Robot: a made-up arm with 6 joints. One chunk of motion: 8 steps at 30 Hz.
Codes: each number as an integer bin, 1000 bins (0 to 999) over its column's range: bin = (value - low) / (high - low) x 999, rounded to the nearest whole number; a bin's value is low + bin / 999 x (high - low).
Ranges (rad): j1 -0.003..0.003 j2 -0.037..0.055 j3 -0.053..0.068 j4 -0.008..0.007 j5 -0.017..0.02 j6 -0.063..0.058
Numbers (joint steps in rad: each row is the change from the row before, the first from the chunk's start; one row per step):
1: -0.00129 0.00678 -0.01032 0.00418 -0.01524 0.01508
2: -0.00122 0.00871 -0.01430 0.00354 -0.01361 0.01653
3: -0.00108 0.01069 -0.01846 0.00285 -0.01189 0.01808
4: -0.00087 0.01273 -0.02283 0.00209 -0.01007 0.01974
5: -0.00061 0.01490 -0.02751 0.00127 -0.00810 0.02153
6: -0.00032 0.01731 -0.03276 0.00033 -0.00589 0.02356
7: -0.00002 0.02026 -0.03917 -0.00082 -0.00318 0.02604
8: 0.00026 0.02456 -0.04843 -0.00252 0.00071 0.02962
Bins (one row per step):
1: 285 475 352 811 48 645
2: 296 496 320 769 92 657
3: 320 518 285 723 138 669
4: 355 540 249 672 187 683
5: 398 564 210 617 240 698
6: 446 590 167 555 300 715
7: 496 622 114 478 373 735
8: 543 668 38 365 478 765

